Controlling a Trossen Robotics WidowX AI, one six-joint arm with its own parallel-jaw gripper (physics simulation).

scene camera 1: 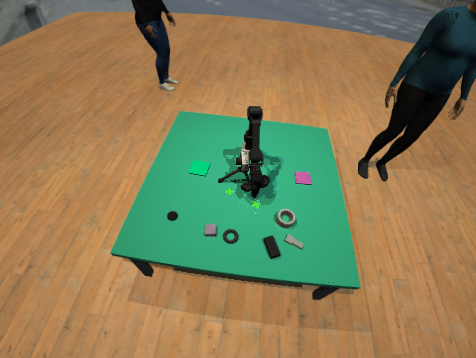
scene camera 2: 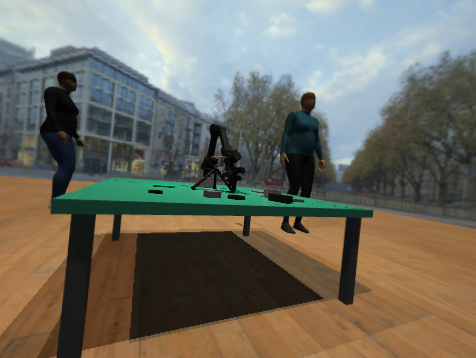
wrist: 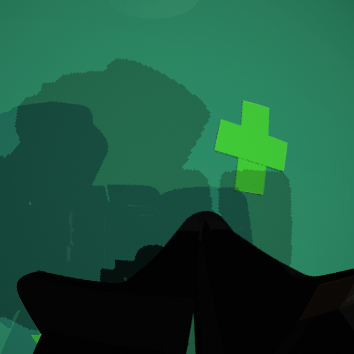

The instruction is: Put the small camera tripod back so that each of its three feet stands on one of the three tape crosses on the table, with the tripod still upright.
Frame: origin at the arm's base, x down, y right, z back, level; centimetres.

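Seen in the pictures: gripper, fingertip midpoint: (scene camera 1: 256, 195) (scene camera 2: 234, 190) (wrist: 199, 226); arm's base at its link origin: (scene camera 1: 249, 146).
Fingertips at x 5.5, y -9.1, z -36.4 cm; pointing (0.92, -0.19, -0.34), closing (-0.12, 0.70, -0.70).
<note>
Offsets run from my fingertips to a thing's middle. "*": to the spot under its first point. Level surfaces: height alone.
The black tripod @(* dx -5.0, dy +17.7, dz +8.1 cm) (scene camera 1: 230, 175) (scene camera 2: 215, 171) stands upright near the table's middle, close against the arm. One leg reaches left, its foot behind and left of a green tape cross @(dx +2.0, dy +16.6, dz +0.9 cm) (scene camera 1: 230, 191). Another cross @(dx +2.0, dy -0.5, dz -5.7 cm) (scene camera 1: 256, 204) (wrist: 251, 140) lies just in front of the gripper, with no foot on it. A green sliver @(* dx +1.9, dy -0.6, dz +13.4 cm) (wrist: 36, 338) shows at the lower left of the wrist view; which cross it belongs to I cannot tell. My gripper (scene camera 1: 254, 192) (scene camera 2: 233, 188) (wrist: 199, 226) is low over the table, shut on the front tripod leg; its rounded foot peeks between the fingertips. The rear leg is largely hidden.
On the green table @(dx +2.0 cm) (scene camera 1: 150, 235): a green square @(* dx +1.0, dy +39.9, dz +15.1 cm) (scene camera 1: 199, 168), a magenta square @(* dx +1.0, dy -30.0, dz +20.5 cm) (scene camera 1: 303, 178), a black disc @(dx +1.5, dy +45.6, dz -23.0 cm) (scene camera 1: 172, 215), a mauve block @(dx +0.6, dy +22.0, dz -27.9 cm) (scene camera 1: 210, 230), a black ring @(dx +1.2, dy +10.6, dz -29.1 cm) (scene camera 1: 230, 242), a grey ring @(dx -0.4, dy -18.4, dz -13.5 cm) (scene camera 1: 279, 220), a black box @(dx +0.3, dy -11.7, dz -31.8 cm) (scene camera 1: 272, 247) and a grey flat piece @(dx +1.3, dy -24.0, dz -26.5 cm) (scene camera 1: 294, 241).
</note>
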